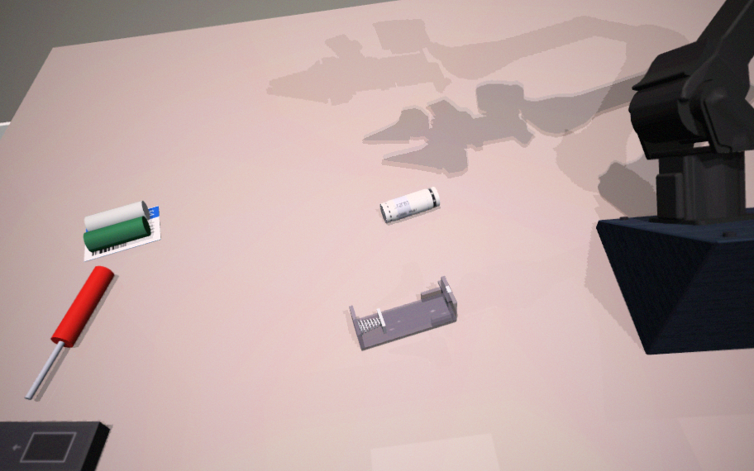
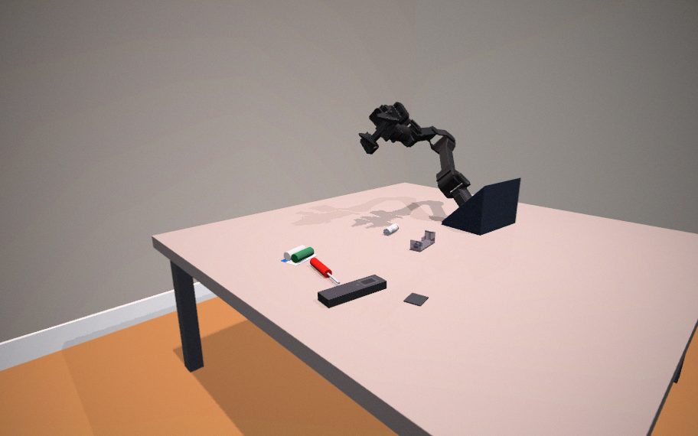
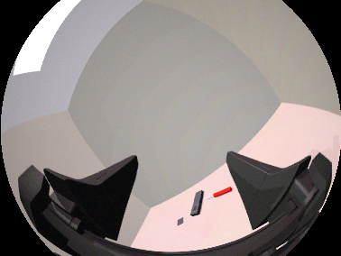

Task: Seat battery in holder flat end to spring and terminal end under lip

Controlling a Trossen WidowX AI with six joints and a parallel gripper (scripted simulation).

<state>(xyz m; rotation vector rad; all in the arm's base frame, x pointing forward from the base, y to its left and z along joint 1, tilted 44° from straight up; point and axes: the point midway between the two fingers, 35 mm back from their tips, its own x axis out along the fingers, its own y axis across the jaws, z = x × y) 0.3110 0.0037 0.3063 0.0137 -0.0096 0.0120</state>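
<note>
My gripper tip is now 34 cm above the white battery, 6 cm to the right of it and 6 cm past it. The rest, counted from my gripper tip: red-handled screwdriver 34 cm below, 33 cm ahead, 13 cm to the left; dark square 37 cm to the left, 35 cm below, 29 cm ahead; black flat device 36 cm ahead, 34 cm below, 24 cm to the left.
</note>
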